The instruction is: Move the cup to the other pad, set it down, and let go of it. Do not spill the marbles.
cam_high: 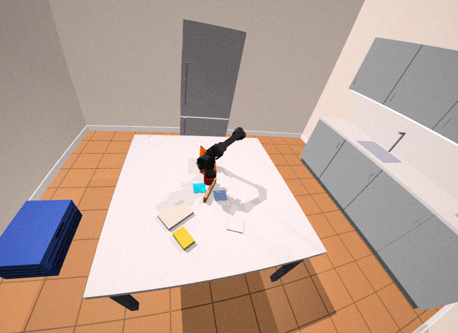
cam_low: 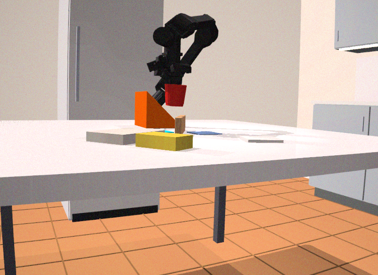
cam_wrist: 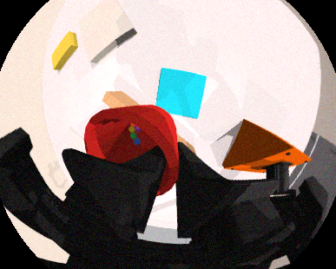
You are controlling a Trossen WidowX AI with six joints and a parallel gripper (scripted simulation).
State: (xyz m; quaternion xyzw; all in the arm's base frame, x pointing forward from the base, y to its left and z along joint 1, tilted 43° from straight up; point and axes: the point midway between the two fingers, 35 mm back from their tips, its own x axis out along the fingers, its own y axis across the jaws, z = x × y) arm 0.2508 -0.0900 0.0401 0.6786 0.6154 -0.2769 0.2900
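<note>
Now: gripper tip 13 cm above the cyan pad and 5 cm to the left of it. Round my gripper tip: light blue pad: 13 cm below, 9 cm to the left, 8 cm ahead; then wooden bar: 11 cm below, 4 cm ahead, 2 cm to the left; then cup: 3 cm ahead.
</note>
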